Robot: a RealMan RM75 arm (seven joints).
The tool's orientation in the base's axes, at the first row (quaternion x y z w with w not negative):
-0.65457, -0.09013, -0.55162, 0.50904
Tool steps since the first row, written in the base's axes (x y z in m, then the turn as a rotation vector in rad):
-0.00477, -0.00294, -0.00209, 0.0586, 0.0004, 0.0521
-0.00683, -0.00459, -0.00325, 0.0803, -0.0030, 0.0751
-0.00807, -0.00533, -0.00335, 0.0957, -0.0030, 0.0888
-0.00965, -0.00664, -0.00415, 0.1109, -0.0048, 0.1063
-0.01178, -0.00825, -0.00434, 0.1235, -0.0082, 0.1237
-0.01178, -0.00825, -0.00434, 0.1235, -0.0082, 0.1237
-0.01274, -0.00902, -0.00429, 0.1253, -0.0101, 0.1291
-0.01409, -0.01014, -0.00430, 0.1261, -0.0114, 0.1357
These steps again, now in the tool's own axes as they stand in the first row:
-0.00219, -0.00069, -0.00552, 0.0642, 0.0101, 0.0439
-0.00317, -0.00066, -0.00823, 0.0926, 0.0134, 0.0578
-0.00339, -0.00110, -0.00959, 0.1095, 0.0161, 0.0693
-0.00405, -0.00111, -0.01169, 0.1303, 0.0173, 0.0797
-0.00429, -0.00170, -0.01429, 0.1507, 0.0176, 0.0873
-0.00429, -0.00170, -0.01429, 0.1507, 0.0176, 0.0873
-0.00427, -0.00203, -0.01548, 0.1566, 0.0167, 0.0876
-0.00429, -0.00242, -0.01719, 0.1628, 0.0141, 0.0880

